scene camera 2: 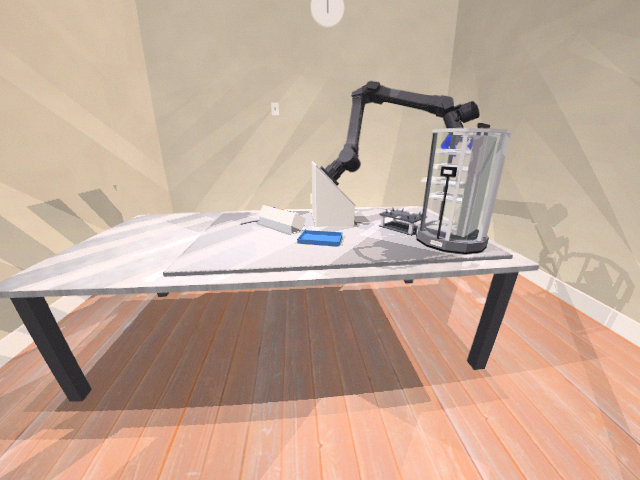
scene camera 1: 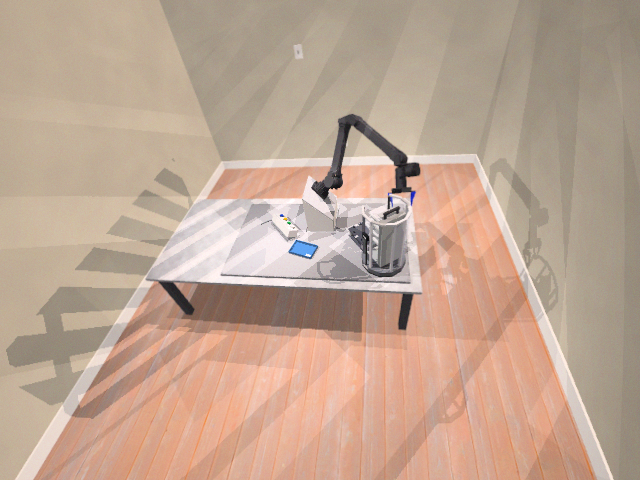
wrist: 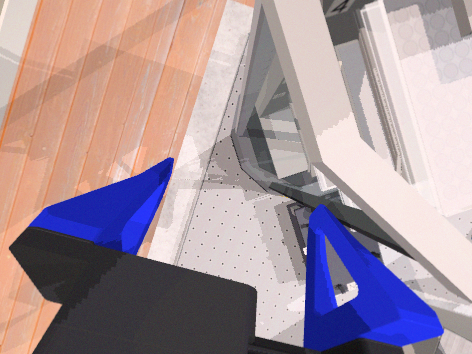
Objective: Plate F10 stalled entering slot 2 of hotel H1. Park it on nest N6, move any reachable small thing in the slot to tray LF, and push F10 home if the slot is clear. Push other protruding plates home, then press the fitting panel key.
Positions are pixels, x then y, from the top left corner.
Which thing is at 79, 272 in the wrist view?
My gripper.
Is my gripper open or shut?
Open.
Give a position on a clear cylindrical plate rack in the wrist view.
At 294, 133
